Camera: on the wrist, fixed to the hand. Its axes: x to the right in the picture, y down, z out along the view.
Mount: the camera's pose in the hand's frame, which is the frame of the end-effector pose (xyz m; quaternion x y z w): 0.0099 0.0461 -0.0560 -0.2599 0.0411 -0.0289 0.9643
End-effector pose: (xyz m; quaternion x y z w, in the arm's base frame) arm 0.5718 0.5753 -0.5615 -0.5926 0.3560 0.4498 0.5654
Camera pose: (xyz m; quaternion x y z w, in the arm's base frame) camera 0.5396 0.5158 -0.5894 -0.7472 0.2325 0.4856 0.3896
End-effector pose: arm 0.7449 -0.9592 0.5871 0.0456 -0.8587 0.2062 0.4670
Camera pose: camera 0.7707 -0.8939 0.6077 -0.0611 -0.8611 -0.0360 0.5034
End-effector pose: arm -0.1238 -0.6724 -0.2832 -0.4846 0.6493 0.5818 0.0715
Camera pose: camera -0.1354 -0.7308 -0.2405 0.5286 -0.4638 -0.7078 0.0669
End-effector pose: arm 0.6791 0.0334 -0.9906 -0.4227 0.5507 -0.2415 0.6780
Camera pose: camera 0.6222 0.0326 -1.0367 -0.5898 0.6095 -0.1267 0.5143
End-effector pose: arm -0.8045 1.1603 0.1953 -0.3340 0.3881 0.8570 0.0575
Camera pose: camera -0.7991 1.0874 0.1915 0.3835 -0.1442 -0.9119 0.0225
